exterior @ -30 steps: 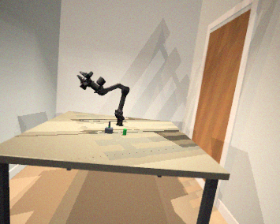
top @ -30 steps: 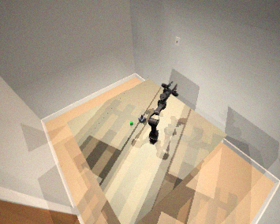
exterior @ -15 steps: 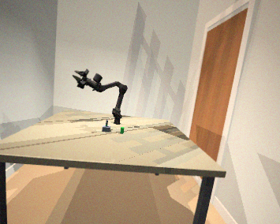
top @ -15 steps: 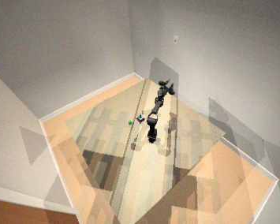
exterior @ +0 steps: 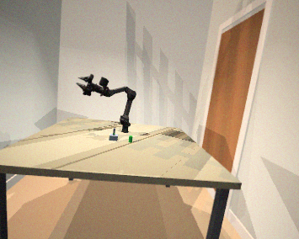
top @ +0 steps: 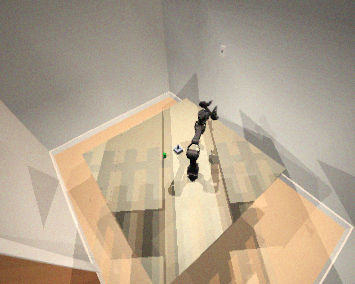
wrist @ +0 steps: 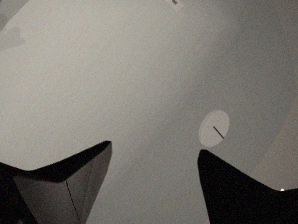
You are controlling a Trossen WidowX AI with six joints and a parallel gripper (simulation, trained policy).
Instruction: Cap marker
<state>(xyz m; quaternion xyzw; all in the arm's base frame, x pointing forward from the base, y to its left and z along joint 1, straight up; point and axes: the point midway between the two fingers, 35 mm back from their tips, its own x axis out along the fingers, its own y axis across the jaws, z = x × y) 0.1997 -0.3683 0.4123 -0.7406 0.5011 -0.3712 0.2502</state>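
My gripper tip is now 46 cm to the right of the green cap, 40 cm above it and 10 cm short of it. Also, from my gripper tip: holder block 40 cm below, 32 cm to the left, 8 cm ahead.
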